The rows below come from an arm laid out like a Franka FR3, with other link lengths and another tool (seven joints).
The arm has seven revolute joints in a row. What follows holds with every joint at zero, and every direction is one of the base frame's.
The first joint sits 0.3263 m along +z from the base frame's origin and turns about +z.
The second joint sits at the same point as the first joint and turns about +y.
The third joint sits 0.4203 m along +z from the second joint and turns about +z.
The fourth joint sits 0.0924 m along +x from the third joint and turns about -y.
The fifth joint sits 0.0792 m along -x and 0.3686 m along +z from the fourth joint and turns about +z.
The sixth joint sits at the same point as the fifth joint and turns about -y.
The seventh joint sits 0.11 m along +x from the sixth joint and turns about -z.
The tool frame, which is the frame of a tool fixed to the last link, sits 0.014 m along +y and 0.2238 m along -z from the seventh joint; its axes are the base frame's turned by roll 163.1, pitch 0 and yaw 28.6 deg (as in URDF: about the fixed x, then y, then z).
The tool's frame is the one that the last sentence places.
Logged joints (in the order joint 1, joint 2, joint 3, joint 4, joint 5, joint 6, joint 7), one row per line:
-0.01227 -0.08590 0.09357 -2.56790 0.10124 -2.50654 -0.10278
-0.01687 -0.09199 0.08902 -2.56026 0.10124 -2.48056 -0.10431
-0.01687 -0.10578 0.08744 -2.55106 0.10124 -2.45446 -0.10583
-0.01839 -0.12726 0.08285 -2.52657 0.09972 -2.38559 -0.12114
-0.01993 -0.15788 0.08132 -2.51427 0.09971 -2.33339 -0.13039
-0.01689 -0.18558 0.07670 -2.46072 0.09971 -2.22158 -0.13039
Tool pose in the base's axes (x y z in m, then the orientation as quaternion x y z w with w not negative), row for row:
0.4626 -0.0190 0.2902 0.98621 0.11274 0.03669 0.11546
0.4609 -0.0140 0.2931 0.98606 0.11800 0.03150 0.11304
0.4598 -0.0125 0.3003 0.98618 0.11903 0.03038 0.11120
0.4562 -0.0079 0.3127 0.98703 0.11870 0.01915 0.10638
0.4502 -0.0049 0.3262 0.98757 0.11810 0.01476 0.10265
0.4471 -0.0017 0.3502 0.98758 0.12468 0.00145 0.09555
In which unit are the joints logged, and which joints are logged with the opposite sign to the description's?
The joints are logged in radians. Opposite sign: joint 1, joint 3, joint 6, joint 7.
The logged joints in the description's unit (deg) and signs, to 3 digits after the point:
0.703 -4.922 -5.361 -147.130 5.801 143.614 5.889
0.967 -5.271 -5.100 -146.692 5.801 142.126 5.977
0.967 -6.061 -5.010 -146.165 5.801 140.630 6.064
1.054 -7.291 -4.747 -144.762 5.714 136.684 6.941
1.142 -9.046 -4.659 -144.057 5.713 133.693 7.471
0.968 -10.633 -4.395 -140.989 5.713 127.287 7.471

